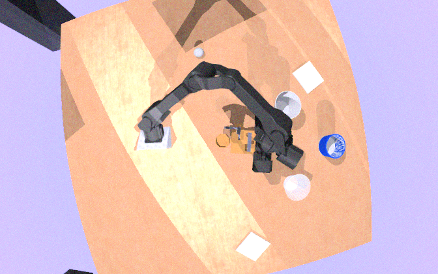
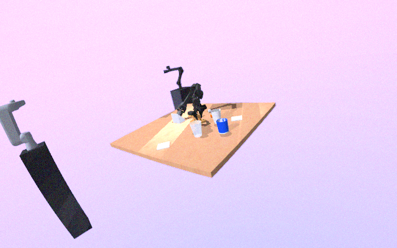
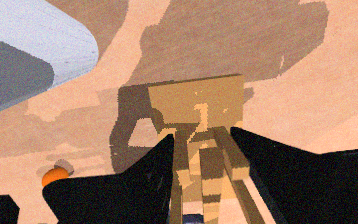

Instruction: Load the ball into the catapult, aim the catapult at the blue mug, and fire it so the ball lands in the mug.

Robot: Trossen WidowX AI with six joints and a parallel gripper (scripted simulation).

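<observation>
Right now my gripper tip is 60 mm past the orange ball, 230 mm to the right of it and 60 mm above it. Also, from my gripper tip: translucent white cup 130 mm ahead, 160 mm to the right, 40 mm below; then wooden catapult 70 mm behind, 30 mm to the left, 20 mm above; then blue mug 290 mm ahead, 30 mm to the right, 40 mm below.
</observation>
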